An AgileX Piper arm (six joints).
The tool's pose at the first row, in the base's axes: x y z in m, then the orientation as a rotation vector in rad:
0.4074 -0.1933 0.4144 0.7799 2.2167 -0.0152
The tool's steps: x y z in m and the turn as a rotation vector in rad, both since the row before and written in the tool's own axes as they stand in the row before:
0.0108 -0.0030 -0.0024 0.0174 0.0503 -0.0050
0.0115 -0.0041 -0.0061 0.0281 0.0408 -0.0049
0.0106 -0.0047 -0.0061 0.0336 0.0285 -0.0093
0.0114 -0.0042 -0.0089 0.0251 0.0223 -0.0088
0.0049 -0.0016 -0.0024 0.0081 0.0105 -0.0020
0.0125 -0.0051 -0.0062 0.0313 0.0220 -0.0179
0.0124 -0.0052 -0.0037 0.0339 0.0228 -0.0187
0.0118 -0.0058 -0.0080 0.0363 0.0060 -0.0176
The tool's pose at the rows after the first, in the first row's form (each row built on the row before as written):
0.3986 -0.1894 0.4081 0.7922 2.2688 -0.0175
0.3862 -0.1851 0.4044 0.8085 2.3136 -0.0359
0.3738 -0.1817 0.4018 0.8200 2.3493 -0.0679
0.3596 -0.1767 0.4015 0.8266 2.3775 -0.0926
0.3544 -0.1747 0.4004 0.8305 2.3893 -0.0990
0.3404 -0.1704 0.3978 0.8288 2.4218 -0.1354
0.3275 -0.1670 0.3936 0.8271 2.4553 -0.1755
0.3126 -0.1632 0.3939 0.8228 2.4723 -0.2250

